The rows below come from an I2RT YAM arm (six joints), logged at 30 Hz.
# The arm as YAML. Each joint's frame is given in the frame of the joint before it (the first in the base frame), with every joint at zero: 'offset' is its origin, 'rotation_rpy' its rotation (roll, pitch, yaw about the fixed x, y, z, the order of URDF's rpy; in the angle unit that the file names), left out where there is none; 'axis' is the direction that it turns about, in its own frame. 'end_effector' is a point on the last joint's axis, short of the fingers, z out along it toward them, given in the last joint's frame.
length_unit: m
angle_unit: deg
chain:
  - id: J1
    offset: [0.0, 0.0, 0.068]
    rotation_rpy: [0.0, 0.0, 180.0]
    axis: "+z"
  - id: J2
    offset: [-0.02, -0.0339, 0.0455]
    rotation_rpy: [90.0, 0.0, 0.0]
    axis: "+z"
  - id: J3
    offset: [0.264, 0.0, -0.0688]
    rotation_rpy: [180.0, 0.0, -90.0]
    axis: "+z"
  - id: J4
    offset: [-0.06, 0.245, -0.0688]
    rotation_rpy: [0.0, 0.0, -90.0]
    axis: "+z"
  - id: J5
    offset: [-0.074, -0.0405, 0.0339]
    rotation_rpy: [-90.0, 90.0, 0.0]
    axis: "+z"
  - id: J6
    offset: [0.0, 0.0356, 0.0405]
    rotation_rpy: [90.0, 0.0, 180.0]
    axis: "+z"
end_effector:
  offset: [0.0, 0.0, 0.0]
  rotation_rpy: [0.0, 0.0, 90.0]
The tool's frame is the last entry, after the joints.
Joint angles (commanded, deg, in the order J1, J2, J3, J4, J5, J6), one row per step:
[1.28, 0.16, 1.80, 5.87, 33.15, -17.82]
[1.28, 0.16, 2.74, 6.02, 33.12, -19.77]
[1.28, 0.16, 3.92, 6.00, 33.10, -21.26]
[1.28, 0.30, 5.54, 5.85, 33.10, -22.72]
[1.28, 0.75, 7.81, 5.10, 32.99, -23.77]
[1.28, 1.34, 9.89, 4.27, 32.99, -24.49]
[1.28, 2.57, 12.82, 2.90, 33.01, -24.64]
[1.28, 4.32, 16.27, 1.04, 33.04, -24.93]
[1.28, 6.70, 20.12, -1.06, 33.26, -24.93]
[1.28, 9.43, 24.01, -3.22, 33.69, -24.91]
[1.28, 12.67, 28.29, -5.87, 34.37, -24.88]
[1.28, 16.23, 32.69, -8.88, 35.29, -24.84]
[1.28, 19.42, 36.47, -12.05, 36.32, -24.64]
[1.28, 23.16, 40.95, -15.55, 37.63, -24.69]
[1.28, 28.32, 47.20, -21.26, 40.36, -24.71]
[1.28, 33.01, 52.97, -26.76, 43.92, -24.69]
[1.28, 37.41, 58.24, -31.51, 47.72, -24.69]
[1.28, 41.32, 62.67, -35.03, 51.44, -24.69]
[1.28, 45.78, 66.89, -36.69, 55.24, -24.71]
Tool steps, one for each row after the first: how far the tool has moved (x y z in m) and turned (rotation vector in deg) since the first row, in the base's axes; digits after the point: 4 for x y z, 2 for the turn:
[-0.0014, 0.0000, 0.0059, -1.62, -0.06, -0.20]
[-0.0032, 0.0000, 0.0130, -2.85, -0.43, -0.38]
[-0.0057, -0.0001, 0.0222, -4.04, -0.99, -0.61]
[-0.0088, -0.0001, 0.0337, -4.91, -1.51, -0.69]
[-0.0114, -0.0002, 0.0437, -5.49, -1.79, -0.83]
[-0.0143, -0.0002, 0.0568, -5.60, -2.04, -0.89]
[-0.0169, -0.0003, 0.0714, -5.84, -1.72, -0.95]
[-0.0185, -0.0005, 0.0869, -5.82, -1.08, -1.13]
[-0.0189, -0.0007, 0.1021, -5.75, -0.07, -1.50]
[-0.0180, -0.0010, 0.1179, -5.66, 1.56, -2.09]
[-0.0154, -0.0014, 0.1330, -5.56, 3.75, -2.88]
[-0.0121, -0.0019, 0.1446, -5.37, 6.28, -3.76]
[-0.0077, -0.0024, 0.1585, -5.41, 9.12, -4.94]
[-0.0010, -0.0036, 0.1758, -5.52, 13.88, -7.46]
[0.0054, -0.0051, 0.1908, -5.75, 18.42, -10.84]
[0.0123, -0.0066, 0.2041, -6.18, 22.41, -14.49]
[0.0196, -0.0079, 0.2153, -6.70, 25.49, -18.11]
[0.0318, -0.0091, 0.2268, -7.19, 27.47, -21.87]

